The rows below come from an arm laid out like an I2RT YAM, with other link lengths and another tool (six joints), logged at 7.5 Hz.
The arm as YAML. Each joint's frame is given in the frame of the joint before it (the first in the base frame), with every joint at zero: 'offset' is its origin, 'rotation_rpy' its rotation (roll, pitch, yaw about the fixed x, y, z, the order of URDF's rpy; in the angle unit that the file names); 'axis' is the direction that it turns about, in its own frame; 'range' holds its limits. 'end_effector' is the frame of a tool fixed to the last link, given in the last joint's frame.
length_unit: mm
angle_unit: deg
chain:
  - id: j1
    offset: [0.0, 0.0, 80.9]
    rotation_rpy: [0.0, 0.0, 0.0]
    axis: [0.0, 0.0, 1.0]
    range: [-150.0, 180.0]
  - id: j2
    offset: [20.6, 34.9, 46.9]
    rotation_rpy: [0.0, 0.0, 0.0]
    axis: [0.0, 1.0, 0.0]
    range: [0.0, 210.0]
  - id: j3
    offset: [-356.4, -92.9, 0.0]
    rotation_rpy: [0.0, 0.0, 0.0]
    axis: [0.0, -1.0, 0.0]
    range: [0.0, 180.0]
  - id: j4
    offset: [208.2, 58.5, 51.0]
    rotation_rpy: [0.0, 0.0, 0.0]
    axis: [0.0, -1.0, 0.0]
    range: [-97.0, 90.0]
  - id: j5
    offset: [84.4, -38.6, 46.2]
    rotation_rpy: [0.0, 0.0, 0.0]
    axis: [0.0, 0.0, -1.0]
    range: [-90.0, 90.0]
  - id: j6
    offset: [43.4, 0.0, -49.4]
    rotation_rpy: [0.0, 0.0, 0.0]
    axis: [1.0, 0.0, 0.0]
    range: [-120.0, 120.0]
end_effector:
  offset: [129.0, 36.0, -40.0]
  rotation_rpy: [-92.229, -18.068, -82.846]
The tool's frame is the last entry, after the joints.
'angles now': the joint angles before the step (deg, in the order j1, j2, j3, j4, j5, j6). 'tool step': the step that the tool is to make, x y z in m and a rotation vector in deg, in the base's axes. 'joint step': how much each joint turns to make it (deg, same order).
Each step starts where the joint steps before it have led.
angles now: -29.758 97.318 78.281 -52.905 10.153 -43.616
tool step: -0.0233 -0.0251 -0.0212 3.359 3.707 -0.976
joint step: -6.713 3.668 -0.675 0.234 -2.339 -5.357
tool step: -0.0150 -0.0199 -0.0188 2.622 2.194 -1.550
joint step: -4.832 3.673 -0.010 0.711 -1.356 -3.083
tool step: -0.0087 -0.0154 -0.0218 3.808 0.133 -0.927
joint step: -4.345 3.942 0.002 1.469 -3.212 -2.925
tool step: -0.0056 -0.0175 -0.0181 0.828 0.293 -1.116
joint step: -2.845 3.210 0.005 2.485 -0.591 -1.664
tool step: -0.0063 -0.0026 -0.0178 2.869 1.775 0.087
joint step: -1.260 3.205 -0.049 -0.026 -0.677 -1.282
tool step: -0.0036 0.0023 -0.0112 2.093 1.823 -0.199
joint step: -0.197 2.154 0.002 -0.624 0.044 0.000
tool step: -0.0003 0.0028 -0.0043 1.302 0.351 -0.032
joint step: -0.026 0.827 -0.004 -0.393 -0.569 0.017
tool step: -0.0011 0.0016 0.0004 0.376 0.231 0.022
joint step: 0.002 0.001 0.006 -0.441 -0.065 -0.020
